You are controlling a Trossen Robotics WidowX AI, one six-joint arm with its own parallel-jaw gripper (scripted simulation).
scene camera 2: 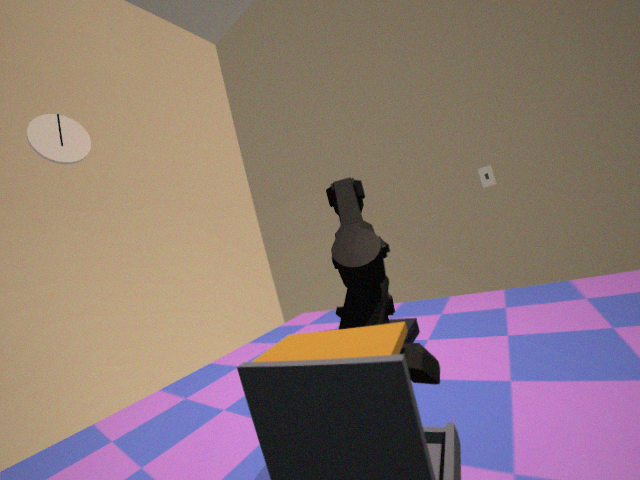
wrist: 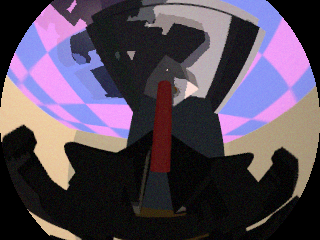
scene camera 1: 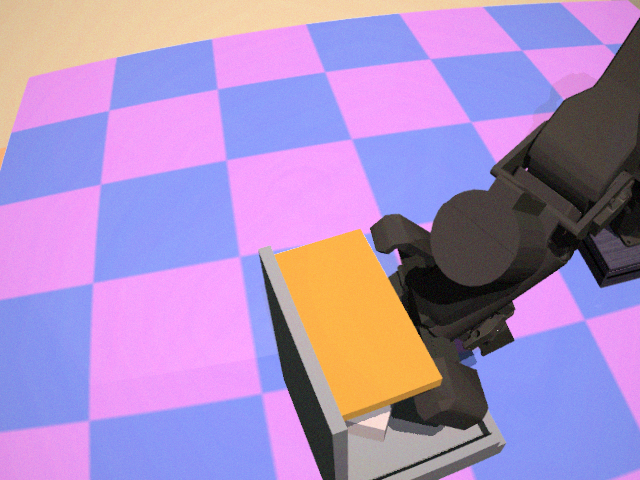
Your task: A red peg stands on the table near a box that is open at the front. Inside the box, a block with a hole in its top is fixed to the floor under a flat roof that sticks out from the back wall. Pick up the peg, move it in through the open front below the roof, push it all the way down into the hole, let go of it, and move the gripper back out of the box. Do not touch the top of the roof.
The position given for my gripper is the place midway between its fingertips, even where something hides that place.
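With my gripper [wrist: 159,134] I am carrying a red peg [wrist: 162,129]. Scene camera 2 does not show the red peg, which is hidden by the dark back wall, and scene camera 1 does not show the red peg, which is hidden by an orange roof. As for the dark back wall [scene camera 2: 356,410] [wrist: 193,122], I see it both in scene camera 2 and in the wrist view.
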